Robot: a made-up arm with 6 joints. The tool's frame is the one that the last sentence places.
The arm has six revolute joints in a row. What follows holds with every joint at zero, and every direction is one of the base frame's. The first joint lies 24.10 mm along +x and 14.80 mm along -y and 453.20 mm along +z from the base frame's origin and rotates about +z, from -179.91 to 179.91 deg. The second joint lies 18.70 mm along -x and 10.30 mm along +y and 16.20 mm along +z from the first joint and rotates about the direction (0, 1, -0.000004), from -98.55 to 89.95 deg. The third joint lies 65.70 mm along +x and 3.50 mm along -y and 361.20 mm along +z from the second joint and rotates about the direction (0, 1, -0.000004), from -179.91 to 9.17 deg. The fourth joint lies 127.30 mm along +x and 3.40 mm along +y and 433.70 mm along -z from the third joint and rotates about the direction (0, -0.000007, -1), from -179.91 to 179.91 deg. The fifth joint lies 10.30 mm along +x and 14.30 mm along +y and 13.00 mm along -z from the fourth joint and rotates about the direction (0, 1, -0.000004), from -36.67 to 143.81 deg. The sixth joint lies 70.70 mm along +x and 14.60 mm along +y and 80.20 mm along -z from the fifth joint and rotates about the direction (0, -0.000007, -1), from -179.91 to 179.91 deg. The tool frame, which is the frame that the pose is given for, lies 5.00 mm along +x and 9.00 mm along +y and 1.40 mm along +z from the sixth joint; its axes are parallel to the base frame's.
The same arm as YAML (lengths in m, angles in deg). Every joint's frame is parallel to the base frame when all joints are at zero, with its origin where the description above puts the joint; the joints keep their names.
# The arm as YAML. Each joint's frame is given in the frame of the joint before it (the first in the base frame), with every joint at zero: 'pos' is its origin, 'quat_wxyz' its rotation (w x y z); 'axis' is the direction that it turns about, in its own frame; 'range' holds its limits. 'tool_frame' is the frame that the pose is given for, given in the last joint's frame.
length_unit: m
angle_unit: deg
joints:
  - joint: joint 1
    pos: [0.0241, -0.0148, 0.4532]
    quat_wxyz: [1.0, 0.0, 0.0, 0.0]
    axis: [0.0, 0.0, 1.0]
    range: [-179.91, 179.91]
  - joint: joint 2
    pos: [-0.0187, 0.0103, 0.0162]
    quat_wxyz: [1.0, 0.0, 0.0, 0.0]
    axis: [0.0, 1.0, 0.0]
    range: [-98.55, 89.95]
  - joint: joint 3
    pos: [0.0657, -0.0035, 0.3612]
    quat_wxyz: [1.0, 0.0, 0.0, 0.0]
    axis: [0.0, 1.0, 0.0]
    range: [-179.91, 9.17]
  - joint: joint 4
    pos: [0.1273, 0.0034, -0.4337]
    quat_wxyz: [1.0, 0.0, 0.0, 0.0]
    axis: [0.0, 0.0, -1.0]
    range: [-179.91, 179.91]
  - joint: joint 5
    pos: [0.0103, 0.0143, -0.013]
    quat_wxyz: [1.0, 0.0, 0.0, 0.0]
    axis: [0.0, 1.0, 0.0]
    range: [-36.67, 143.81]
  - joint: joint 6
    pos: [0.0707, 0.0146, -0.0802]
    quat_wxyz: [1.0, 0.0, 0.0, 0.0]
    axis: [0.0, 0.0, -1.0]
    range: [-179.91, 179.91]
tool_frame:
  pos: [0.005, 0.009, 0.0014]
  quat_wxyz: [1.0, 0.0, 0.0, 0.0]

